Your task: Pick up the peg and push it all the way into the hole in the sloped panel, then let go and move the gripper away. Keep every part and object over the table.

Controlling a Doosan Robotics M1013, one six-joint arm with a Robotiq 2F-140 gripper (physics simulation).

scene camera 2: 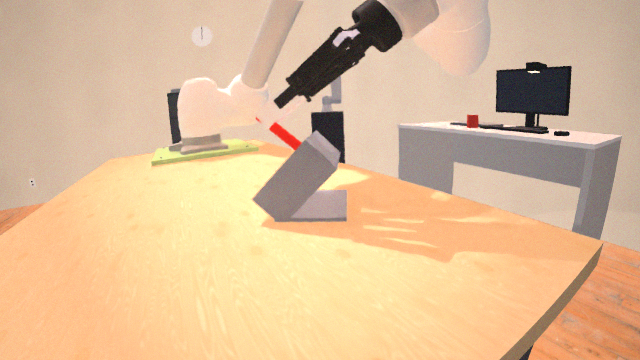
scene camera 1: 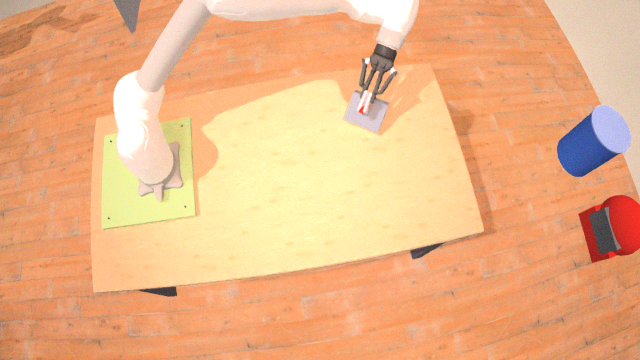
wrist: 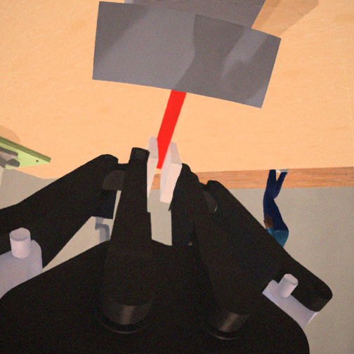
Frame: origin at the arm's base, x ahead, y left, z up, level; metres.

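Seen in the pictures: gripper, fingertip midpoint: (scene camera 2: 263,121) (scene camera 1: 362,110); arm's base at its link origin: (scene camera 2: 202,149) (scene camera 1: 159,169).
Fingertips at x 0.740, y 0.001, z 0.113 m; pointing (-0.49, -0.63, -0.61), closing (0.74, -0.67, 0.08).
Observation:
Offsets run from my fingertips to a thing's top centre. Level surfaces: height alone.
The red peg {dx +0.017, dy +0.017, dz +0.015 m} (scene camera 1: 362,110) (scene camera 2: 285,136) (wrist: 171,116) is held at its rear end between the pale finger pads and slants down toward the sloped panel. My gripper (scene camera 1: 364,103) (scene camera 2: 272,114) (wrist: 158,152) is shut on the peg, above and to one side of the panel. The grey sloped panel {dx +0.041, dy +0.043, dz -0.022 m} (scene camera 1: 371,122) (scene camera 2: 300,177) (wrist: 145,47) stands on the table. In the wrist view the peg's far end meets the panel's lower edge, and its tip is hidden there. In scene camera 2 it meets the panel near its upper edge. The hole is hidden, so whether the tip is inside it cannot be told.
The wooden table {dz -0.132 m} (scene camera 1: 300,200) (scene camera 2: 175,275) carries the arm's green base plate (scene camera 1: 150,218) (scene camera 2: 242,146) (wrist: 31,155) at its far end from the panel. The panel stands near one long table edge. A desk (scene camera 2: 425,155) with a monitor (scene camera 2: 532,91) stands beyond the table.

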